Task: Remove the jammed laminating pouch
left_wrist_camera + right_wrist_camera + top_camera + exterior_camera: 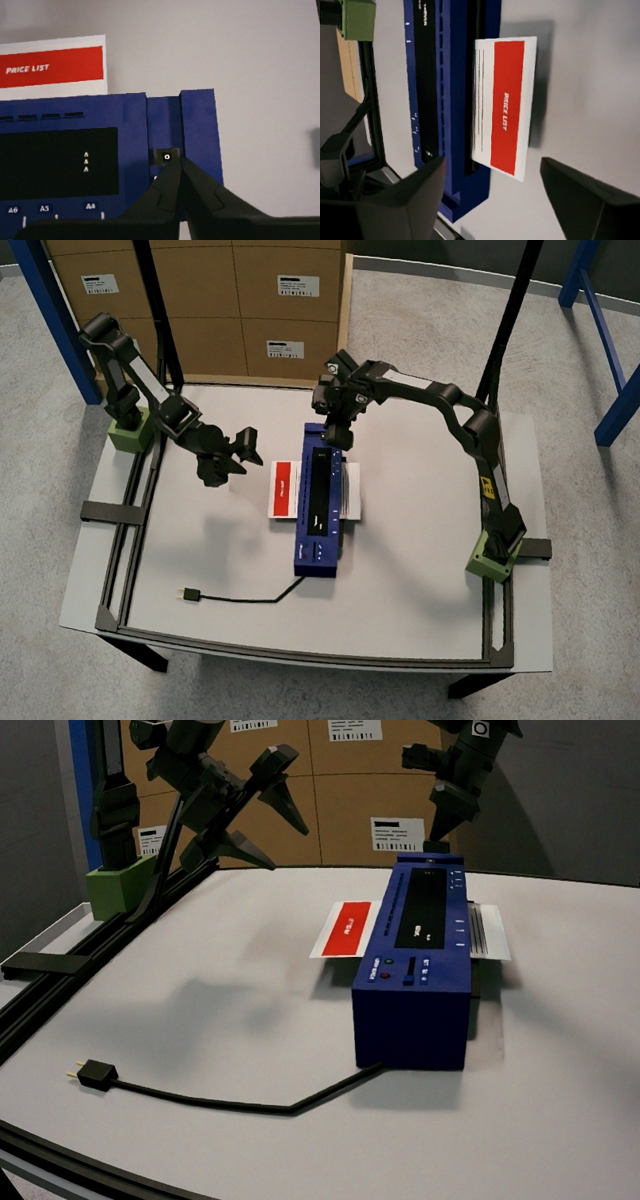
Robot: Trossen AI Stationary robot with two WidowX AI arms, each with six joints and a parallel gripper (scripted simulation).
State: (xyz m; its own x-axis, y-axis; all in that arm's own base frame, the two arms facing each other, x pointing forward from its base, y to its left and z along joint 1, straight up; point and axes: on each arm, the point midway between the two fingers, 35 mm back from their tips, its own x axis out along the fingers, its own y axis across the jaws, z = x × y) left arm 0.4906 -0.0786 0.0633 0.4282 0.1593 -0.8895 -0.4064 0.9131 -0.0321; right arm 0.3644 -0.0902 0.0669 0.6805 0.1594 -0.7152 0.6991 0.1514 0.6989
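Right now my left hand is 6 cm above the release key, 2 cm to the left of it and 1 cm short of it. The rest, counted from my left hand: plug (49 cm ahead, 18 cm to the right, 13 cm below).
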